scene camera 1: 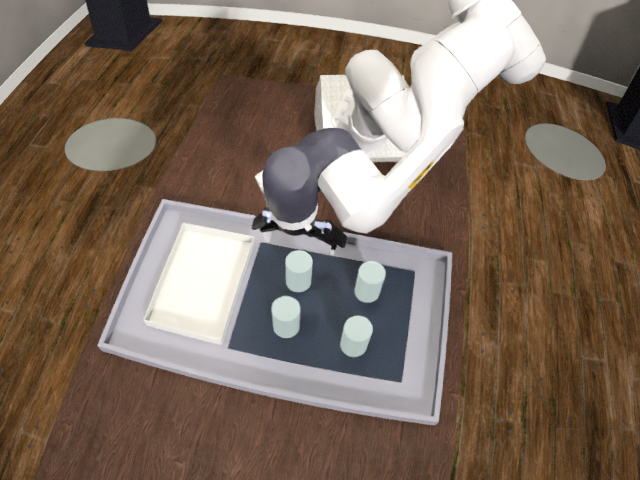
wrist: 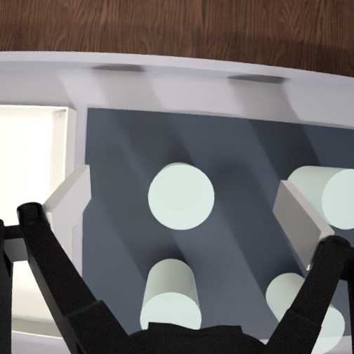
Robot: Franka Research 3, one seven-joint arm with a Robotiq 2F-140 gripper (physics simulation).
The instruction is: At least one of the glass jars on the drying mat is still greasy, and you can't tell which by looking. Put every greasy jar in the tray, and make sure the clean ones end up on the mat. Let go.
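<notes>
Four pale green jars stand upright on the dark mat [scene camera 1: 325, 315] [wrist: 120, 150] and look alike: the back left jar [scene camera 1: 298, 271] [wrist: 181, 196], the front left jar [scene camera 1: 285, 316] [wrist: 171, 310], the back right jar [scene camera 1: 369, 281] [wrist: 345, 199] and the front right jar [scene camera 1: 355, 335] [wrist: 287, 295]. The cream tray [scene camera 1: 199, 284] [wrist: 30, 145] holds no jar in the scene view. My gripper [scene camera 1: 299, 243] [wrist: 184, 189] is wide open and empty, pointing down above the back left jar. In the wrist view its right finger partly covers the two right jars.
A shallow grey bin [scene camera 1: 258, 374] [wrist: 180, 95] with raised walls surrounds the tray and the mat. It stands on a brown wooden surface [scene camera 1: 248, 428] [wrist: 175, 25]. The tray's low walls stand left of the mat. The arm's white base [scene camera 1: 333, 87] is behind the bin.
</notes>
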